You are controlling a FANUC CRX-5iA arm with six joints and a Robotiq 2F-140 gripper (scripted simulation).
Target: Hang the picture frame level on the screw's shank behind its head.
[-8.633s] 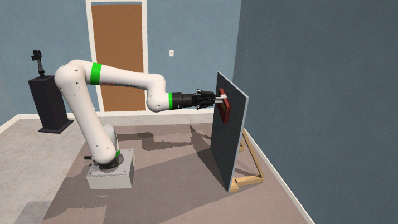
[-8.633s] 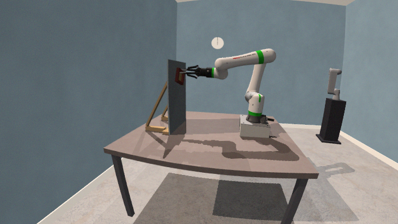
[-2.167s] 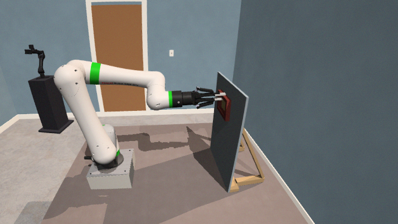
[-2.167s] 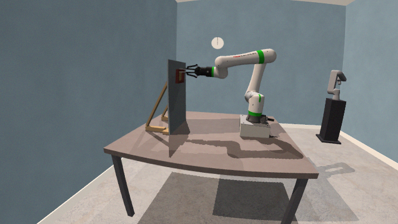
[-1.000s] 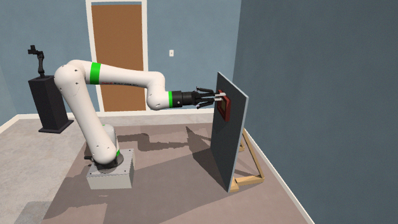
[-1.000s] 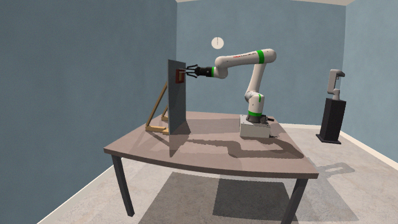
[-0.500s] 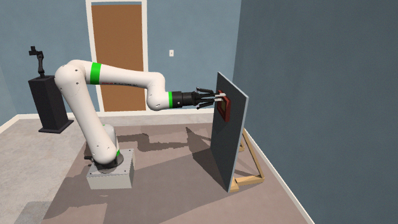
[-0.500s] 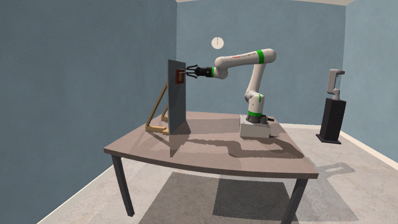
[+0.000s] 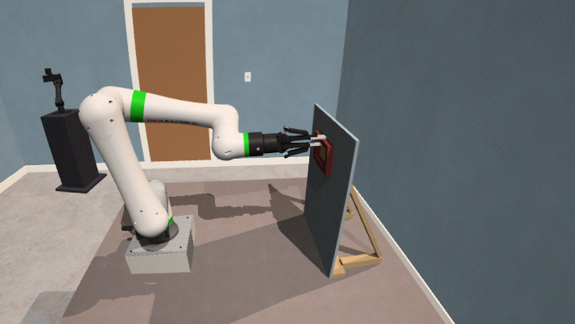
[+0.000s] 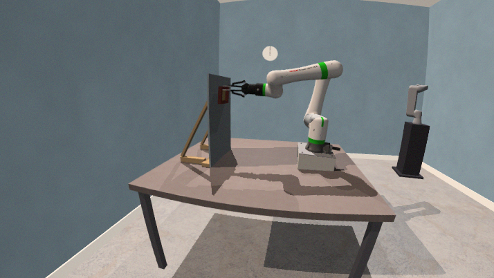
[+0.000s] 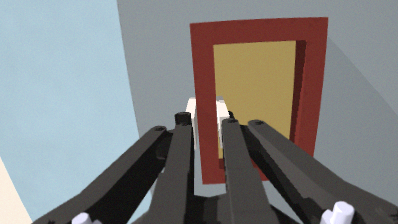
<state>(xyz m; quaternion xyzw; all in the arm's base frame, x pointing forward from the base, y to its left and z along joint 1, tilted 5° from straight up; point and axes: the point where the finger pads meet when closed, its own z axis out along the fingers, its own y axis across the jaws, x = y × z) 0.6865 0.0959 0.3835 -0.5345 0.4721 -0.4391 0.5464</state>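
My gripper is now 40 mm short of the picture frame, 10 mm to the right of it and 50 mm above it. Round my hand: grey board: 50 mm ahead, 10 mm to the left, 220 mm below.
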